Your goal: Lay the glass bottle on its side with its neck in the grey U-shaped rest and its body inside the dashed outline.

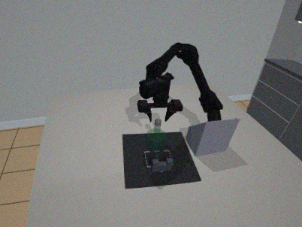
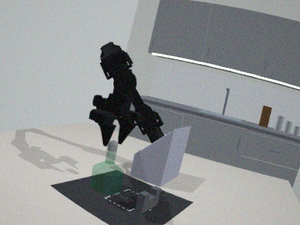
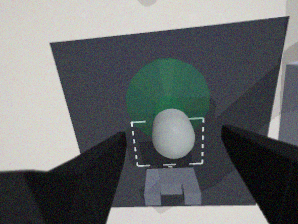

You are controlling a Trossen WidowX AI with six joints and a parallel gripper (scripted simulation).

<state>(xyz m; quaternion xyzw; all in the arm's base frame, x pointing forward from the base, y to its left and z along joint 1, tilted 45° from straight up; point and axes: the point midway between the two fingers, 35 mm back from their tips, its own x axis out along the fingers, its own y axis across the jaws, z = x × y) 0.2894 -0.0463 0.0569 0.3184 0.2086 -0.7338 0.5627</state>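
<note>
Now: the green glass bottle 50 mm below my gripper tip. The rest, counted from my gripper tip: dark mat 20 mm ahead, 80 mm to the left, 140 mm below.
</note>
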